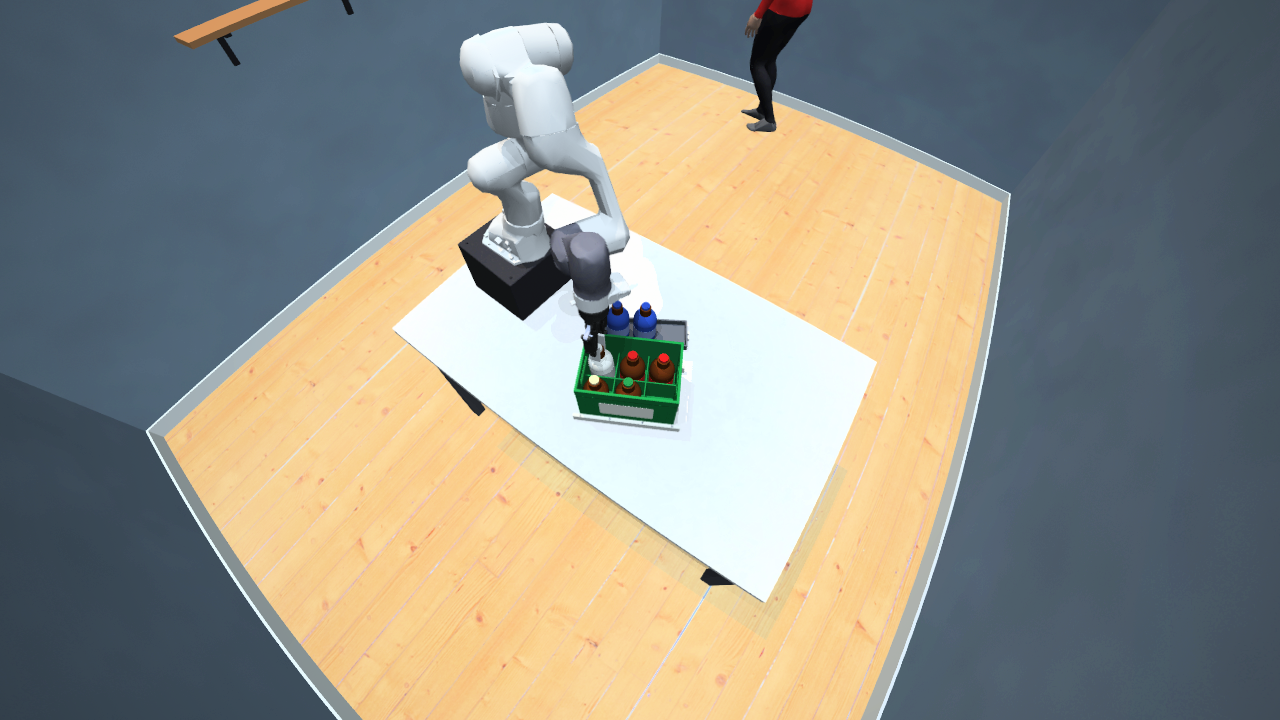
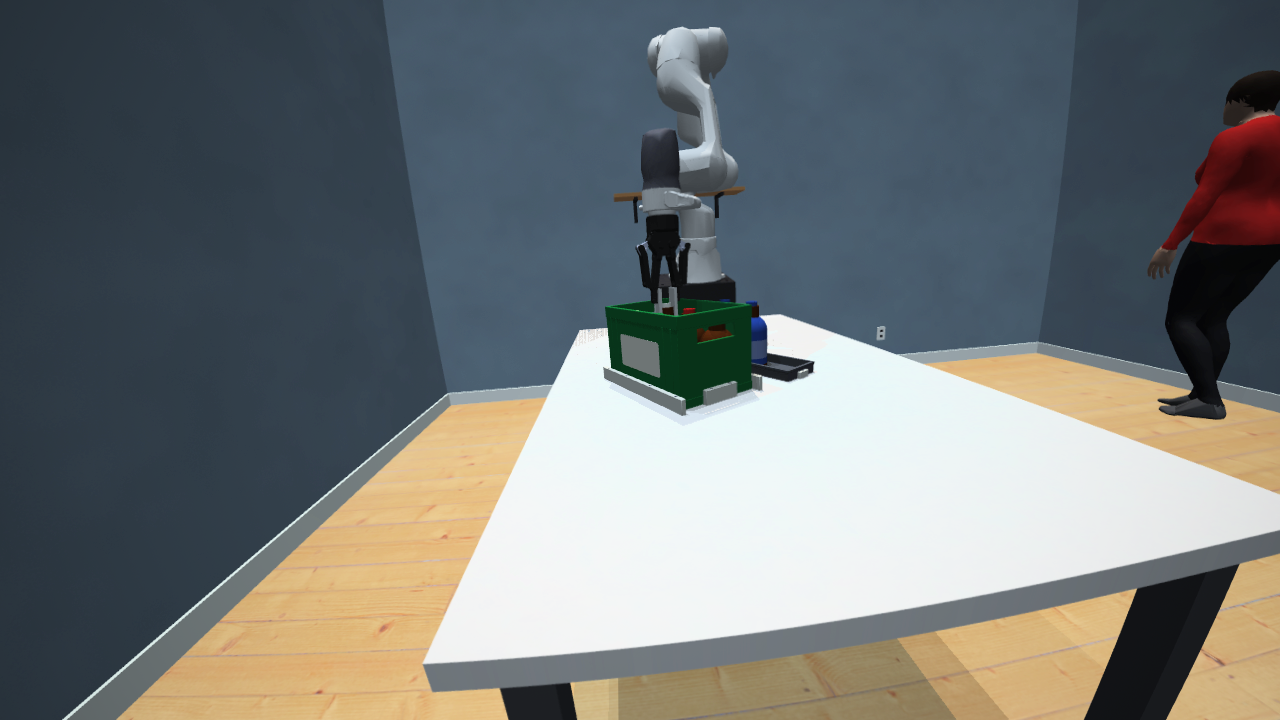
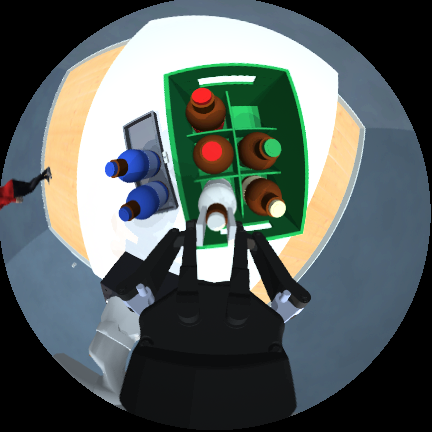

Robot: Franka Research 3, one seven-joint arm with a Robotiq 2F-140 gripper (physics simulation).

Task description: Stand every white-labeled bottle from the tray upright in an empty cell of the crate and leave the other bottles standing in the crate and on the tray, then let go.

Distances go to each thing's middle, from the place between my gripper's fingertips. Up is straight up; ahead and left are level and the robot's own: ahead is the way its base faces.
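The white-labeled bottle (image 3: 217,194) has my gripper 1 cm short of it and 4 cm above it, and going by their middles, it's the nearest to my gripper of the things named here. Counting from my hand, the cream-capped bottle (image 3: 263,197) is 4 cm ahead, 9 cm to the right and 5 cm below. The green-capped bottle (image 3: 256,150), again from my hand, is 12 cm ahead, 5 cm below and 6 cm to the right.
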